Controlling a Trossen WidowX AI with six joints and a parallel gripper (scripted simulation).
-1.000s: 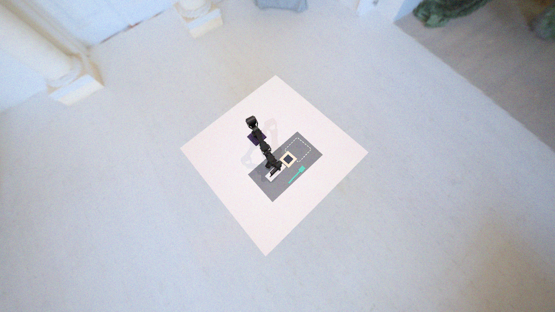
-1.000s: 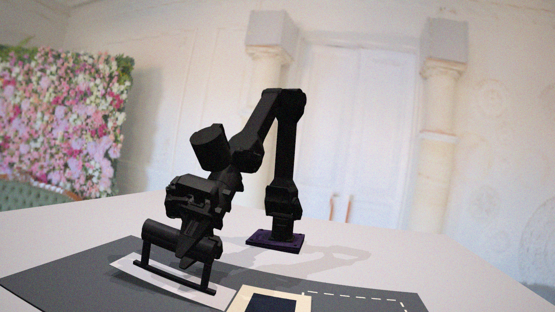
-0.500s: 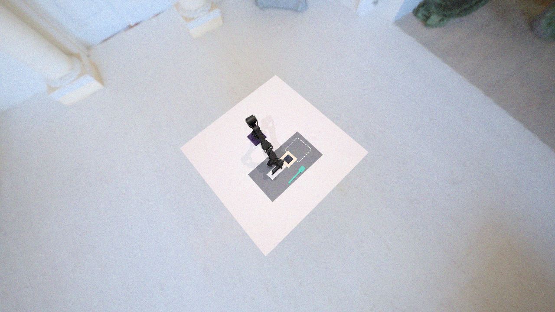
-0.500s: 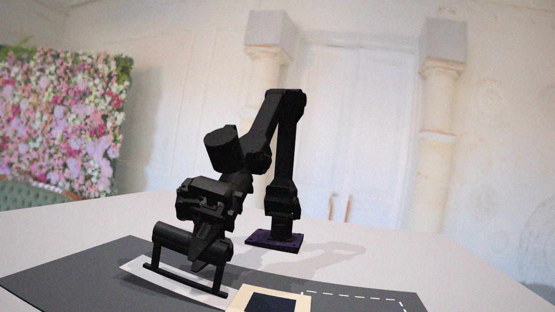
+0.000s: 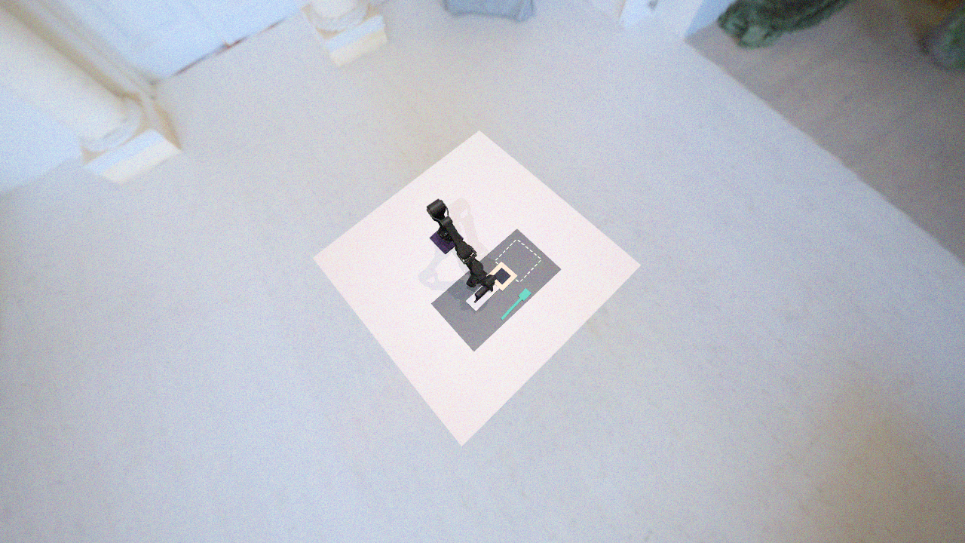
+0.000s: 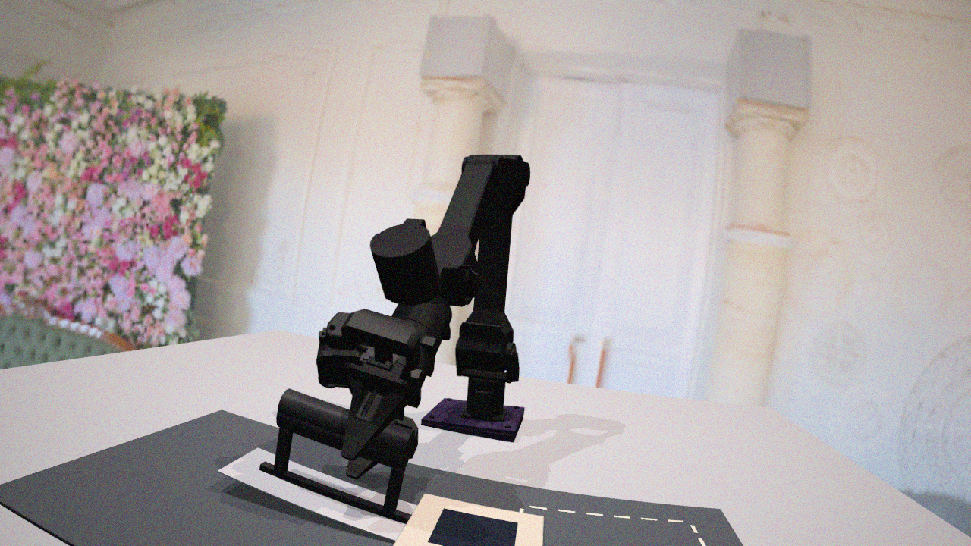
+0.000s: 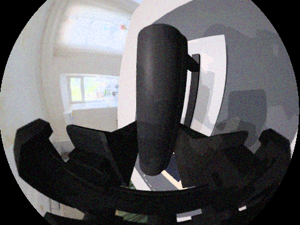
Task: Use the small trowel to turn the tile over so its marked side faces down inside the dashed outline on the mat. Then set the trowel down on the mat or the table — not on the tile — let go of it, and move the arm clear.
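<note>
Right now the grey mat is 80 mm below my gripper tip, 50 mm to the left of it and 10 mm behind it. From my gripper tip the other things lie so: teal trowel 130 mm ahead, 70 mm to the left, 50 mm below; dark trowel 30 mm behind, 10 mm below; tile 110 mm to the left, 50 mm below, 20 mm behind.
</note>
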